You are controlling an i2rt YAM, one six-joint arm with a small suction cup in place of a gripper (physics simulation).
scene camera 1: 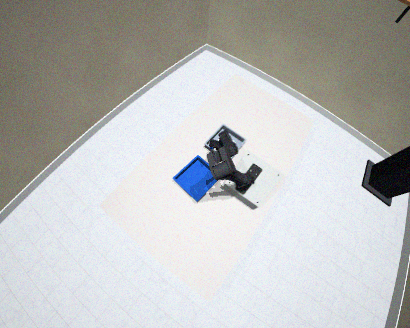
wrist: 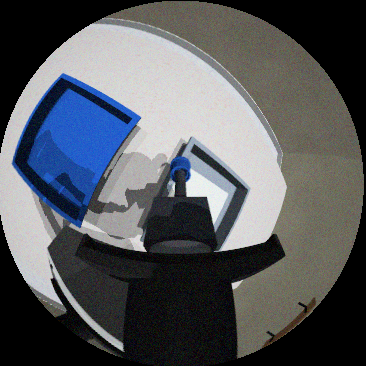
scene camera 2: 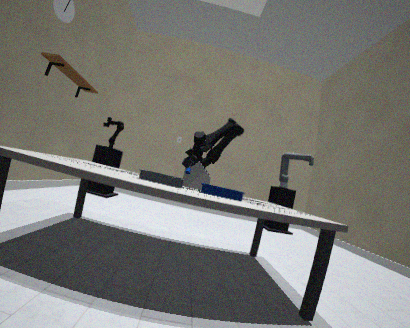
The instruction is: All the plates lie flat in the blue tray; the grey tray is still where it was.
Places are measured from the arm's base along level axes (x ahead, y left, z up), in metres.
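Pixels of known places: hand, its tool point: (scene camera 1: 211,147) (wrist: 180,165) (scene camera 2: 187,172); arm's base, origin of its link: (scene camera 1: 248,179) (scene camera 2: 200,165).
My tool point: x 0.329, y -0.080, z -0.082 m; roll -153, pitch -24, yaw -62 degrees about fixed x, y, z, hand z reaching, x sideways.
Note:
For each thing: its top centre in the pictures, then the offset to it from my tool point.
- blue tray, centre of its top: (wrist: 54,138) (scene camera 2: 221,187) (scene camera 1: 197,176) dx -0.051, dy +0.221, dz -0.043 m
- smaller grey tray, centre of its top: (wrist: 210,210) (scene camera 2: 164,174) (scene camera 1: 225,141) dx -0.043, dy -0.133, dz -0.043 m
- white square plate, centre of its top: (wrist: 198,203) dx -0.041, dy -0.109, dz -0.065 m
The blue tray (scene camera 1: 192,176) (scene camera 2: 222,192) (wrist: 85,125) lies on the table with no plate visible in it; the arm's shadow falls across part of it. The smaller grey tray (scene camera 2: 161,178) (wrist: 244,190) lies beside it, partly hidden by the arm in scene camera 1 and the wrist view. A white square plate (wrist: 212,192) lies in the grey tray, partly covered by the wrist. My gripper, a blue suction cup (scene camera 2: 188,170) (wrist: 180,167), is open and carries nothing. It hangs above the grey tray, near its side facing the blue tray.
A pale mounting plate (scene camera 1: 270,182) lies under the arm's base. Beyond the table stand a black pedestal with a small dark arm (scene camera 2: 107,155) and another black pedestal (scene camera 2: 282,200) with a grey arm. A wooden shelf (scene camera 2: 70,72) hangs on the wall.

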